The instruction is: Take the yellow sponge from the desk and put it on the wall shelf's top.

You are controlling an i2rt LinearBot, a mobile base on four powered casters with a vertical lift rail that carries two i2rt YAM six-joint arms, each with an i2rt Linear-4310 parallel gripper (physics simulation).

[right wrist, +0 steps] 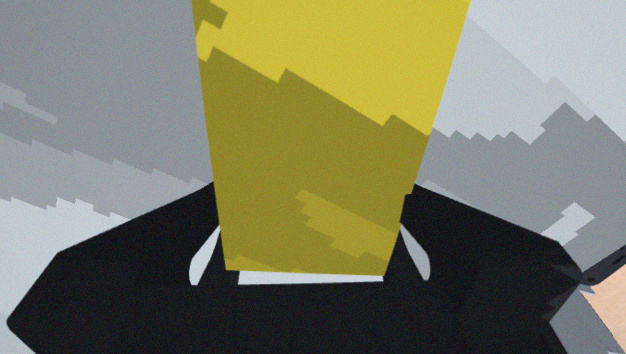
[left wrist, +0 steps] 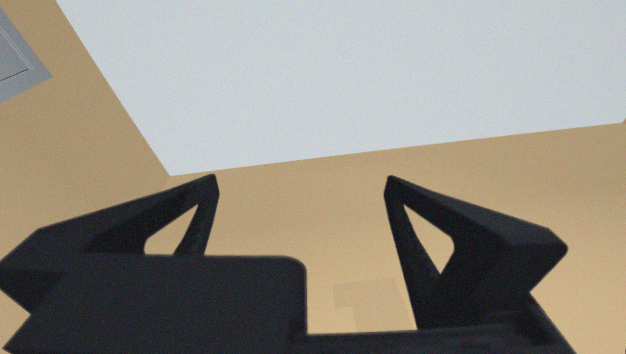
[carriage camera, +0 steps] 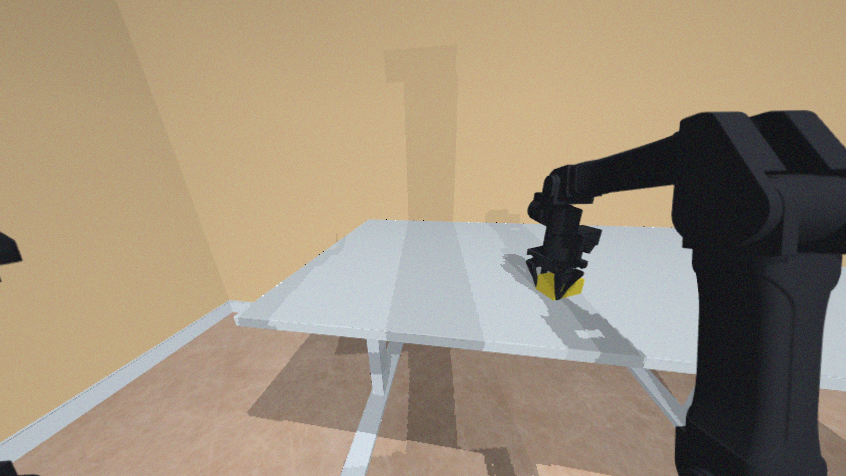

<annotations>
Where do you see a desk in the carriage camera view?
466, 285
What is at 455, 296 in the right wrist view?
My right gripper.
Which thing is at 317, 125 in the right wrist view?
A yellow sponge.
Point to a desk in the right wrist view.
109, 117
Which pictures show my right gripper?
The right wrist view and the carriage camera view only.
</annotations>
